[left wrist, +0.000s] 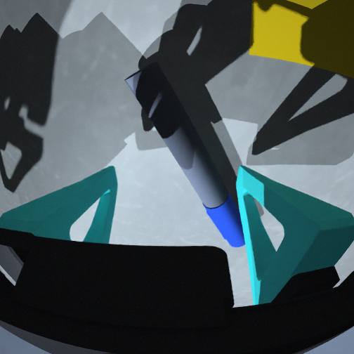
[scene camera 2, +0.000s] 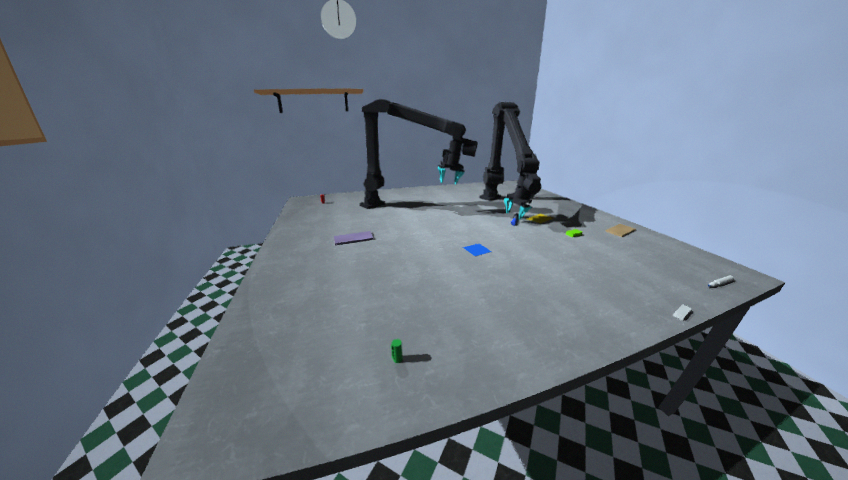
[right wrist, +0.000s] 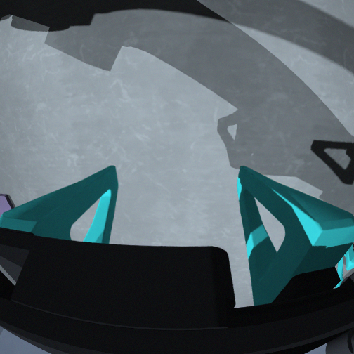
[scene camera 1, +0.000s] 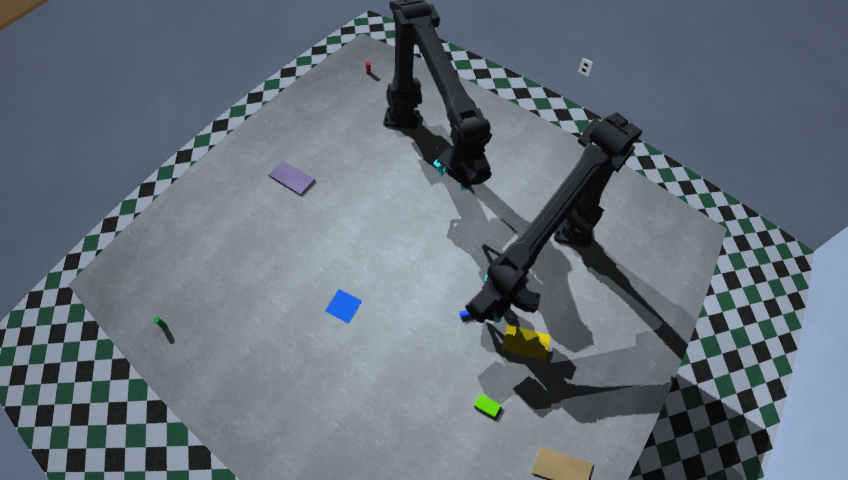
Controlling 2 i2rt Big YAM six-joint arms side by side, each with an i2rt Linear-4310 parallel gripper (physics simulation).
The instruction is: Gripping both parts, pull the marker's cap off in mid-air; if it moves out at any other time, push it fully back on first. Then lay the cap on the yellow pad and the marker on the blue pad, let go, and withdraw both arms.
Note:
I see my left gripper [left wrist: 176, 174] and my right gripper [scene camera 1: 453, 181].
My right gripper also shows in the right wrist view [right wrist: 177, 174].

